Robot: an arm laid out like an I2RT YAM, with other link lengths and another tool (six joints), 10 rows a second.
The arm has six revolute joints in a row. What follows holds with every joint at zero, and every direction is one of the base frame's.
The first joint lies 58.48 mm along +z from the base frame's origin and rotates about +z.
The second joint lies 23 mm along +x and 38.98 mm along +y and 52.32 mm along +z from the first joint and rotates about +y.
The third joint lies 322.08 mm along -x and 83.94 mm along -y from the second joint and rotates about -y.
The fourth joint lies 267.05 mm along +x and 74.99 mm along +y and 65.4 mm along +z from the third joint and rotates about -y.
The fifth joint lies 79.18 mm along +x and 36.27 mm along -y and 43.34 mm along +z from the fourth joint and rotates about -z.
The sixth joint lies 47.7 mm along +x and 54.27 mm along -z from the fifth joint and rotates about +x.
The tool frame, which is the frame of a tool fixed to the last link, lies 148 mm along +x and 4 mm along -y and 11 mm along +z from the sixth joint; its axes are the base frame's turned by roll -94.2, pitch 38.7 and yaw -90 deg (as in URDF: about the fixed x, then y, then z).
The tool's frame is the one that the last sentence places.
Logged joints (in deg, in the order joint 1, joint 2, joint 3, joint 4, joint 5, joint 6), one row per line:
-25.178 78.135 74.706 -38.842 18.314 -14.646
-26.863 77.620 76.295 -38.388 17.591 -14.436
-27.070 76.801 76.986 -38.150 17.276 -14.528
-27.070 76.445 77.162 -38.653 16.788 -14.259
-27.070 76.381 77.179 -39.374 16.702 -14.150
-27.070 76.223 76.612 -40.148 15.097 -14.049
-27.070 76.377 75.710 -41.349 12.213 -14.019
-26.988 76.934 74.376 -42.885 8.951 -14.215
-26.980 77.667 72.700 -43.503 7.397 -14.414
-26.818 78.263 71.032 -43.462 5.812 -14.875
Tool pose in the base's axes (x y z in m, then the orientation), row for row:
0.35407 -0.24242 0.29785 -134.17 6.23 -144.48
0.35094 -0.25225 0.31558 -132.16 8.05 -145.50
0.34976 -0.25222 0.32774 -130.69 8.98 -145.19
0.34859 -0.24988 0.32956 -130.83 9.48 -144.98
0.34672 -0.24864 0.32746 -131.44 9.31 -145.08
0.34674 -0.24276 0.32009 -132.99 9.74 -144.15
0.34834 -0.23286 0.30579 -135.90 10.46 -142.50
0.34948 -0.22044 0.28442 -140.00 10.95 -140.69
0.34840 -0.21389 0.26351 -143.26 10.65 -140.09
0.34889 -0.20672 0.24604 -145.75 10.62 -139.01
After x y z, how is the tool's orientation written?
As angles about the fixed x, y, z axes (roll, pitch, yaw), in degrees.
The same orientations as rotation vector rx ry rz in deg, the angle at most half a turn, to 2 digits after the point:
-42.48 143.94 -57.91
-39.35 142.27 -59.42
-38.58 140.62 -60.40
-38.49 140.35 -59.82
-38.70 140.90 -59.27
-39.96 141.18 -56.83
-42.32 141.73 -52.34
-45.50 142.93 -46.55
-47.51 144.64 -42.66
-49.66 145.42 -39.33

